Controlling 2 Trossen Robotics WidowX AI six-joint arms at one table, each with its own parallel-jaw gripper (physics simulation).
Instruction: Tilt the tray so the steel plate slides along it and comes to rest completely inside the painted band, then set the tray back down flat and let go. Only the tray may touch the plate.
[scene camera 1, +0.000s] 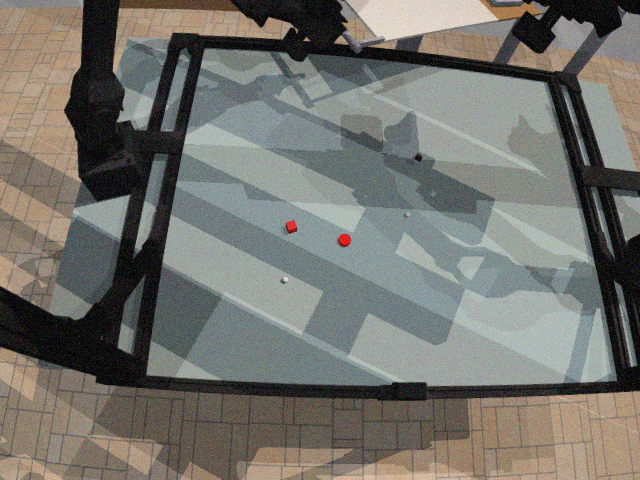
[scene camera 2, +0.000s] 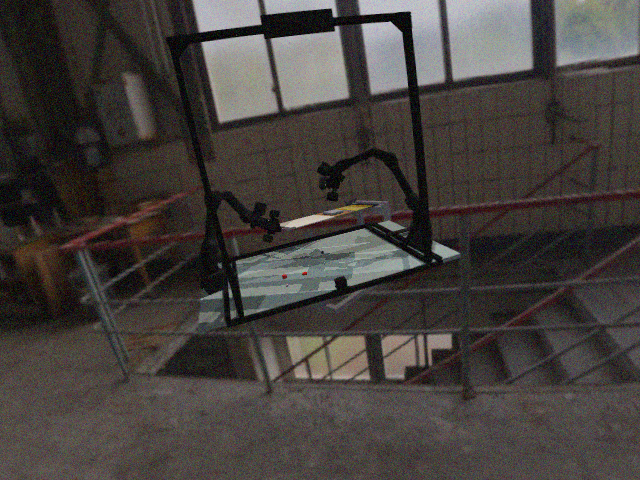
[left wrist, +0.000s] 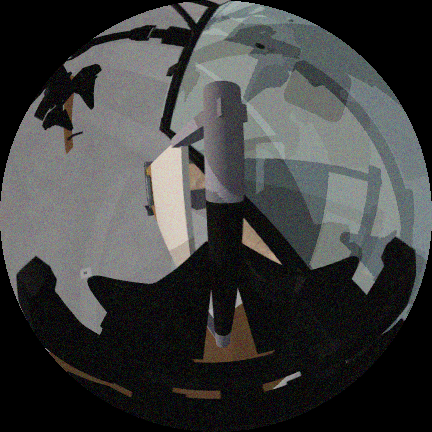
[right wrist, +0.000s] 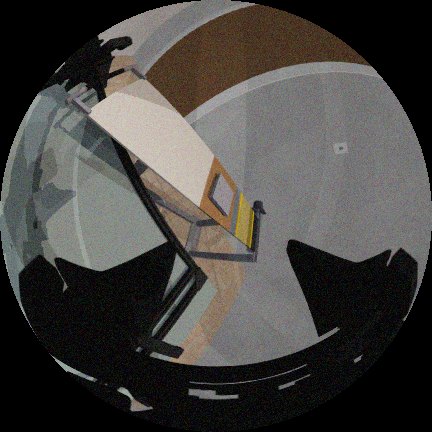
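Note:
My right gripper (right wrist: 233, 246) (left wrist: 80, 119) is open and holds nothing. My left gripper (scene camera 1: 344, 24) (left wrist: 220, 245) (right wrist: 102, 89) is visible, as is a cream tray (right wrist: 137, 116).

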